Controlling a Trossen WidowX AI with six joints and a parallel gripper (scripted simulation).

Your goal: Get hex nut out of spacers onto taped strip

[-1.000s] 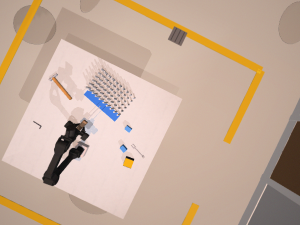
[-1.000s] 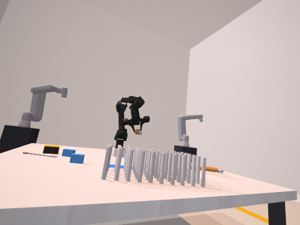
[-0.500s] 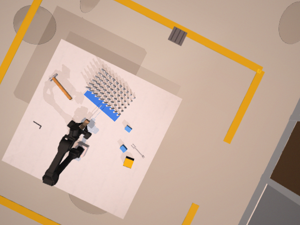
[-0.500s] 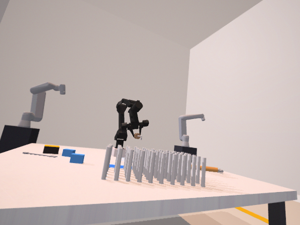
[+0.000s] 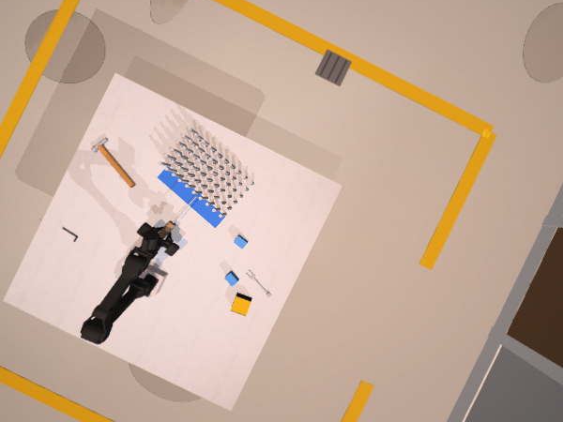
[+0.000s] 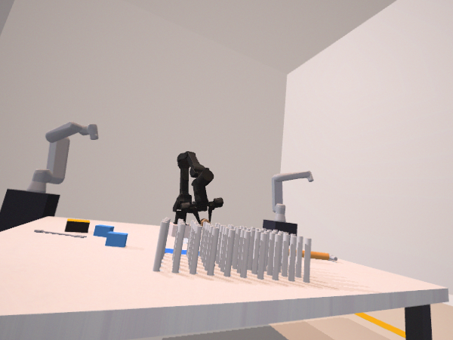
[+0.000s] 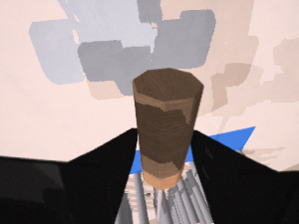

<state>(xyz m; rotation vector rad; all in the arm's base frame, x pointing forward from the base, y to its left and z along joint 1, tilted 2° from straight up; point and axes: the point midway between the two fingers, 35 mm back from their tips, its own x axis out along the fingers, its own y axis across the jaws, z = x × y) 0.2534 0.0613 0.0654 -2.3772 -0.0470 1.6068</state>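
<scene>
The blue taped strip lies 180 mm ahead of my gripper tip, 90 mm below it and 10 mm to the left of it. From my gripper tip the other things lie so: screwdriver: 100 mm ahead, 10 mm to the right; then black hex key: 400 mm to the left, 320 mm behind, 90 mm below; then grey wrench: 520 mm to the right, 90 mm below.
</scene>
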